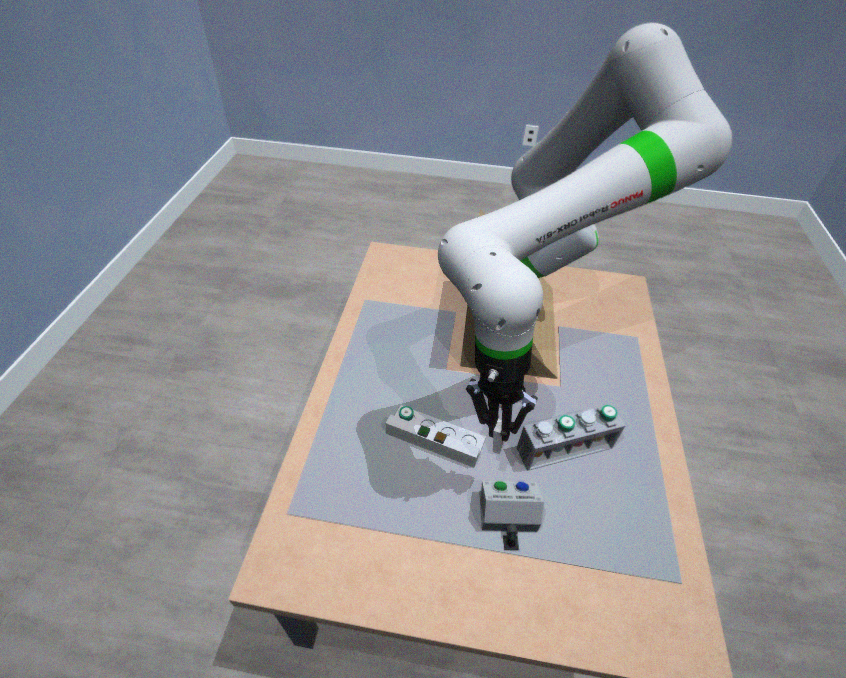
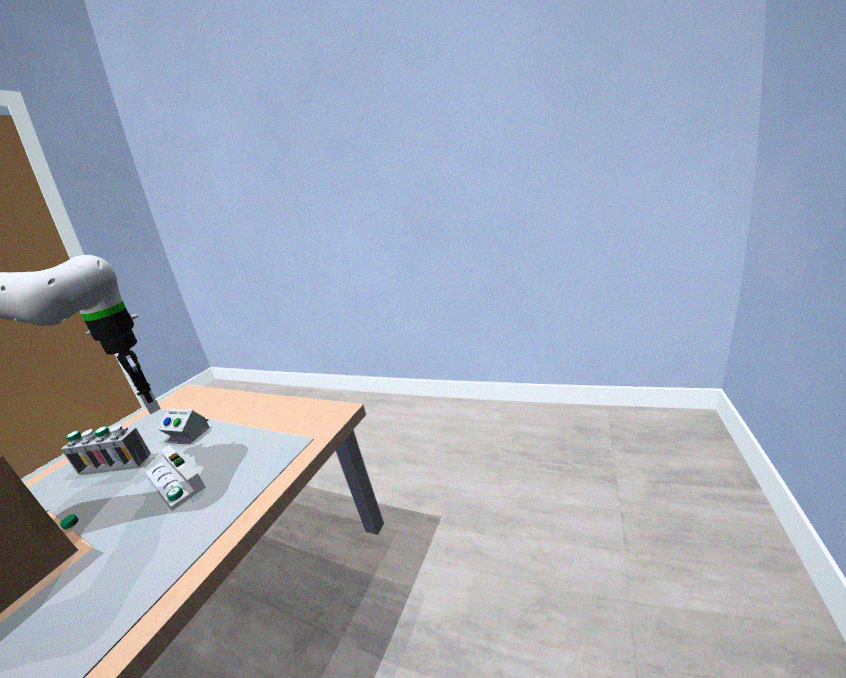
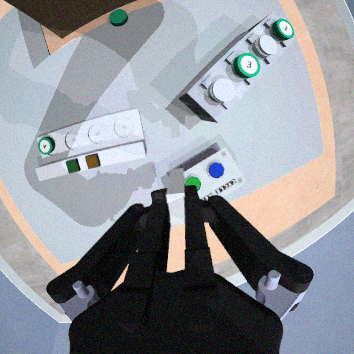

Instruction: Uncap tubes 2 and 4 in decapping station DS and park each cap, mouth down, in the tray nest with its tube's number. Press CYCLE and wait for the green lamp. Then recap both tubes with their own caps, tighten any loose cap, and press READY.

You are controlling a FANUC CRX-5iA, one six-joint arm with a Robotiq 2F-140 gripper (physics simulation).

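Places are measured from the arm's base along level axes (x right, y ahead, z up), in millimetres.
Where they show: gripper, between the fingertips: (image 1: 498, 447) (image 2: 154, 410) (image 3: 178, 180).
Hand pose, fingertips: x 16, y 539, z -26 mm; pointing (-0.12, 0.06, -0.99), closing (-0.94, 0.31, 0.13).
Note:
Each offset is from my fingertips to the top centre of the thing. "pt": to the spot under its first point.
My gripper (image 1: 498, 441) (image 2: 149, 403) (image 3: 178, 180) is shut and empty, above the mat between the tray and the button box. The button box {dx -39, dy +67, dz -54 mm} (image 1: 511, 511) (image 3: 187, 162) has a green button {dx -15, dy +47, dz -63 mm} (image 1: 500, 485) (image 2: 177, 422) and a blue button {dx -60, dy +43, dz -63 mm} (image 1: 521, 485) (image 2: 166, 421) (image 3: 216, 170). In the station {pt dx -70, dy -66, dz -103 mm} (image 1: 523, 449) (image 3: 200, 108), tube 3's green cap {dx -149, dy -94, dz -17 mm} (image 1: 566, 423) (image 3: 247, 65) and the far-end cap {dx -245, dy -134, dz -17 mm} (image 1: 608, 412) (image 3: 283, 29) are on; the other two tubes are uncapped. A green cap {dx +205, dy -139, dz -112 mm} (image 1: 406, 412) (image 2: 175, 492) (image 3: 46, 145) sits label up in the tray's end nest. The green lamp {dx +157, dy -75, dz -84 mm} (image 1: 423, 430) (image 3: 73, 166) looks dark.
A loose plain green cap {dx -32, dy -289, dz -124 mm} (image 2: 69, 521) (image 3: 118, 17) lies on the mat near the brown wedge-shaped block (image 2: 31, 540). The tray {dx +129, dy -96, dz -84 mm} (image 1: 451, 455) (image 3: 142, 150) also bears an amber lamp {dx +118, dy -64, dz -84 mm} (image 1: 440, 437) (image 3: 93, 160), which looks unlit. A small black item {pt dx -42, dy +136, dz -121 mm} (image 1: 510, 540) lies by the button box.

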